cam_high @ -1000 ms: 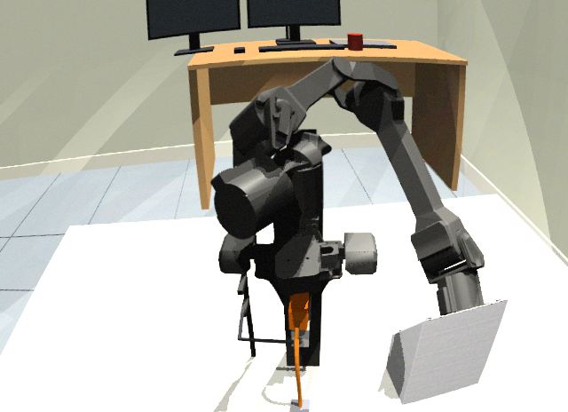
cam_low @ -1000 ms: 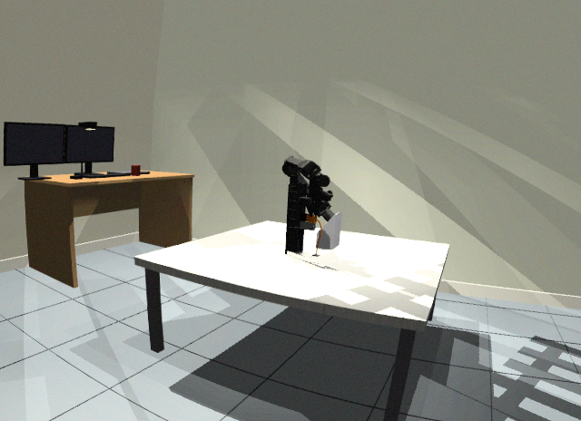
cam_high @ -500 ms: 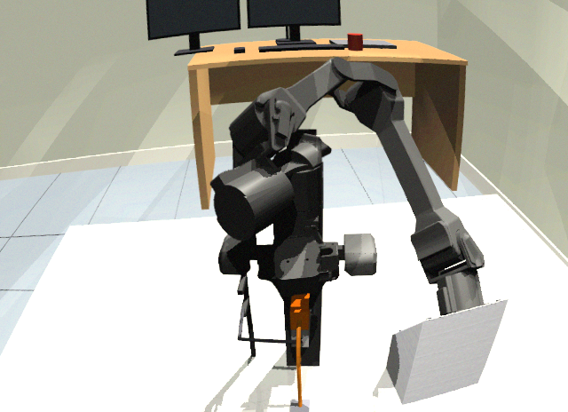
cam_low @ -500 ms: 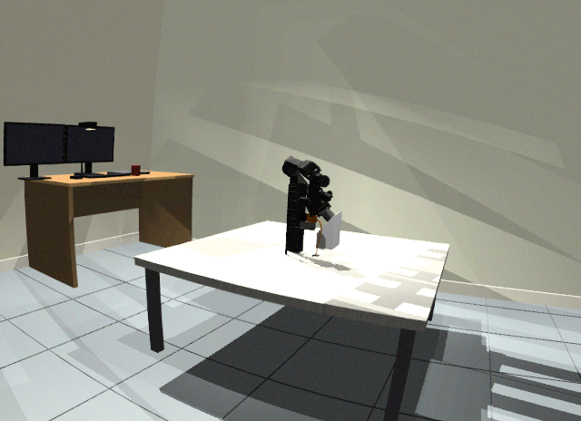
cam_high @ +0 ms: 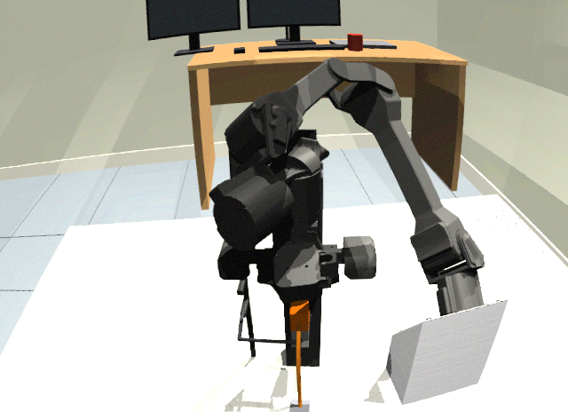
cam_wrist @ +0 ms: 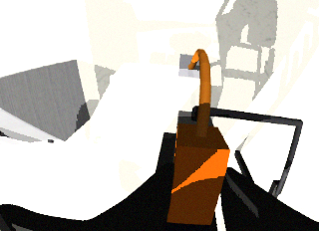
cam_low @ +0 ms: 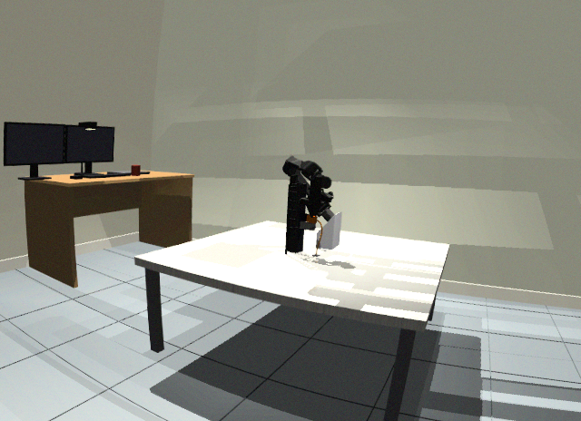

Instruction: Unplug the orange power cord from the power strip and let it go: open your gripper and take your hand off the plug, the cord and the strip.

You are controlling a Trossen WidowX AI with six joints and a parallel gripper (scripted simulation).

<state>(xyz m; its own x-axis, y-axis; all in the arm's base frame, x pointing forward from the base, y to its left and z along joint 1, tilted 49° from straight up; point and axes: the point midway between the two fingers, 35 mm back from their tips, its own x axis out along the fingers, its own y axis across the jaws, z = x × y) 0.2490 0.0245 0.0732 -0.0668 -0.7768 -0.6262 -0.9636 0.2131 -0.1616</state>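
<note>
The orange plug is 3 cm to the right of my gripper tip.
</note>
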